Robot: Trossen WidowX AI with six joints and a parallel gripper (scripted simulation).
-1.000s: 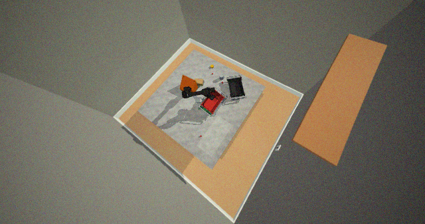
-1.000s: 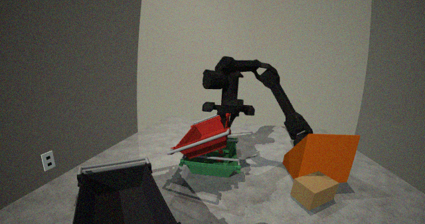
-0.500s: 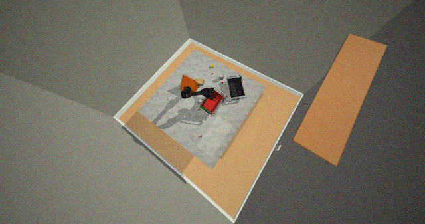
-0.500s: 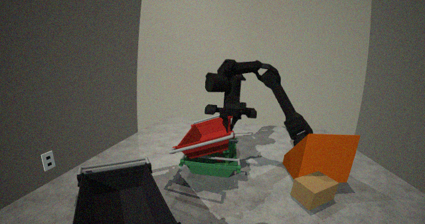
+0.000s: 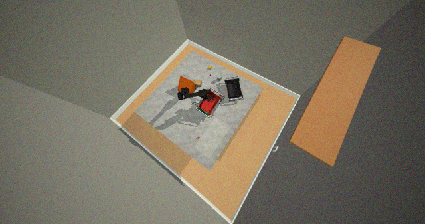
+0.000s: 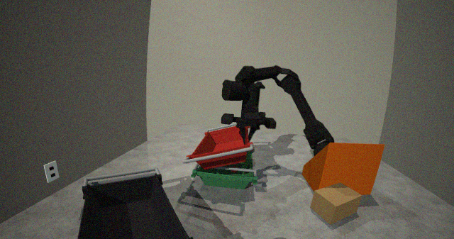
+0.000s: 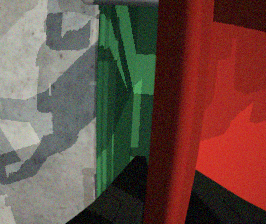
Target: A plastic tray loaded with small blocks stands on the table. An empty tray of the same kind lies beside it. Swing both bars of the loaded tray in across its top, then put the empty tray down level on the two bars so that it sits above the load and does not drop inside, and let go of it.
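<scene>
Now: the red tray 80 mm ahead of my gripper tip. The rest, counted from my gripper tip: tan box (290 mm behind, 160 mm to the left, 100 mm below); then red cube (220 mm ahead, 430 mm to the right, 120 mm below); then yellow piece (310 mm behind, 500 mm to the left, 120 mm below).
</scene>
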